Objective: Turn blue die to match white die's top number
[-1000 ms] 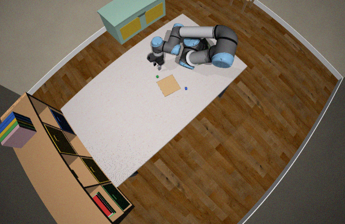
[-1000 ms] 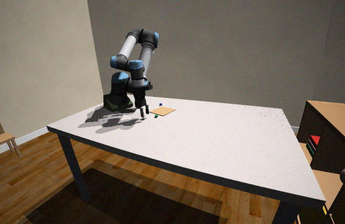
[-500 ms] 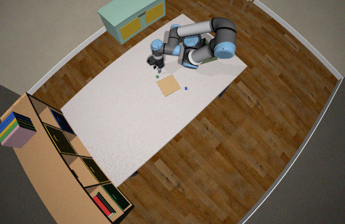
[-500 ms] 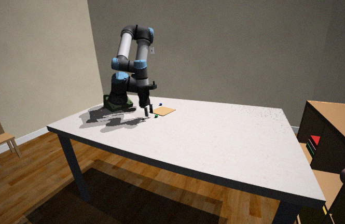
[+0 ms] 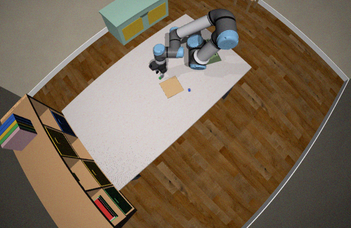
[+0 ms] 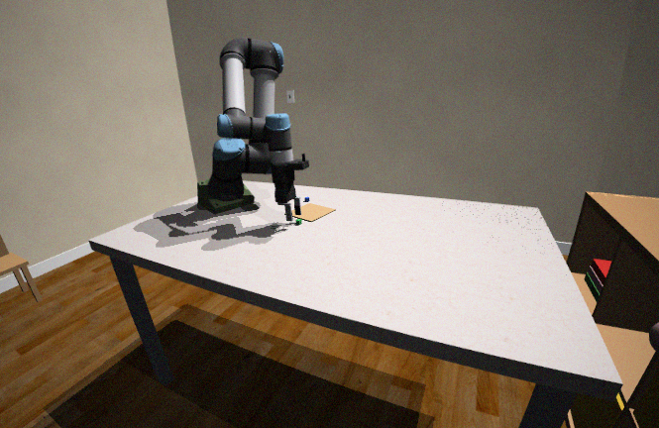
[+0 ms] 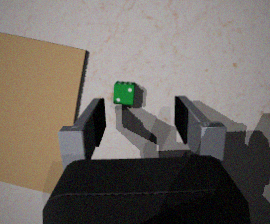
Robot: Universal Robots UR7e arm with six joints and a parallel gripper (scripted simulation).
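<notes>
My hand is 10 mm short of the green die, 10 mm to the right of it and 40 mm above it. Round my hand: blue die 70 mm behind, 240 mm to the left, 40 mm below; white die 50 mm behind, 50 mm to the right, 40 mm below; tan mat 130 mm to the left, 40 mm below.
</notes>
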